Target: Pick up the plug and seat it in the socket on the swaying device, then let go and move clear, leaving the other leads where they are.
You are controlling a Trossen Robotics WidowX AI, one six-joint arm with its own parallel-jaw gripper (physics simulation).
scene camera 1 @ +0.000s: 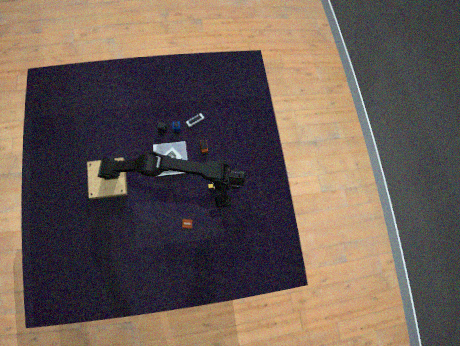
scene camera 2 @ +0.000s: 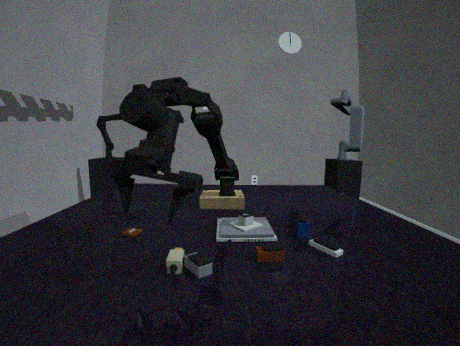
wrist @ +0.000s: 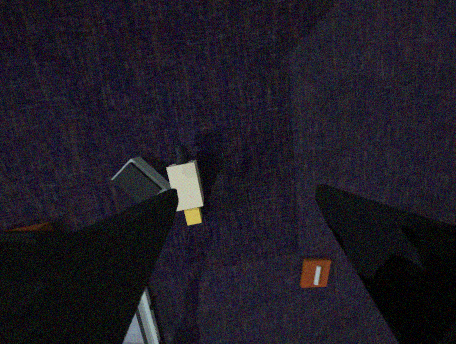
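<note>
The plug, a cream block with a yellow tip [scene camera 1: 211, 186] [scene camera 2: 175, 261] [wrist: 186, 186], lies on the dark mat. My gripper [scene camera 2: 148, 218] [wrist: 245, 193] is open and empty, with its fingers pointing down above the mat. In the wrist view the left fingertip overlaps the plug's edge, and the plug lies mostly left of the gap between the fingers. The device, a pale flat plate [scene camera 1: 159, 146] [scene camera 2: 225, 237], carries a small grey socket block [scene camera 2: 245, 218] on a white diamond-shaped piece. The arm partly covers the device in scene camera 1.
A grey open box [scene camera 2: 198, 265] [wrist: 136, 181] lies right beside the plug. Around are an orange block [scene camera 1: 204, 146] [scene camera 2: 270, 254], a blue block [scene camera 1: 176, 126] [scene camera 2: 302, 229], a dark block [scene camera 1: 162, 127], a white bar [scene camera 2: 326, 247] and a flat orange piece [scene camera 1: 187, 223] [wrist: 309, 273].
</note>
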